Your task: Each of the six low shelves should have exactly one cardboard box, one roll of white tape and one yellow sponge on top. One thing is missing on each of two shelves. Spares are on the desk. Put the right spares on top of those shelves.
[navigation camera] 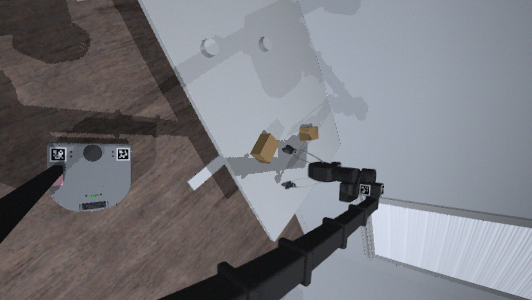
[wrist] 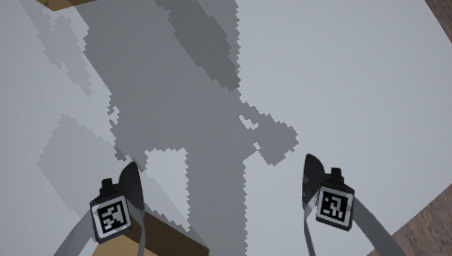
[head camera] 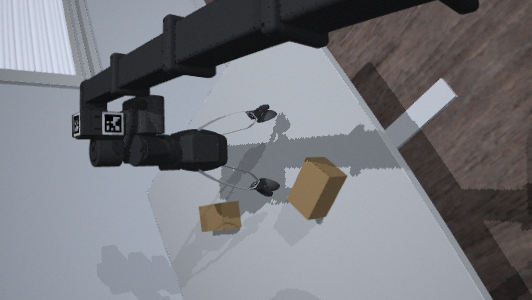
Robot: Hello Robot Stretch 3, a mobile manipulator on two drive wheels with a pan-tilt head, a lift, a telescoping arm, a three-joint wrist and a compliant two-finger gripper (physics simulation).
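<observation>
A larger cardboard box [head camera: 316, 189] [navigation camera: 264, 148] [wrist: 167, 234] and a smaller cardboard box [head camera: 220, 216] [navigation camera: 308, 133] [wrist: 62, 3] are on the white desk [head camera: 380, 250] [navigation camera: 225, 107] [wrist: 340, 75]. My gripper [head camera: 266, 150] [navigation camera: 288, 167] [wrist: 222, 177] is wide open and empty over the desk. One finger is close beside the larger box and overlaps part of it in the wrist view; the other stands away from both boxes. Two round white things that look like tape rolls, one [navigation camera: 209, 47] and the other [navigation camera: 264, 44], are farther along the desk. No low shelf or yellow sponge shows.
My dark arm [head camera: 225, 45] [navigation camera: 285, 265] reaches over the desk corner. A white flat piece [head camera: 425, 110] [navigation camera: 206, 175] sticks out from beneath the desk edge. My base [navigation camera: 95, 175] is on the wooden floor. A ribbed white panel in a frame [head camera: 35, 35] [navigation camera: 450, 240] is beyond the wrist.
</observation>
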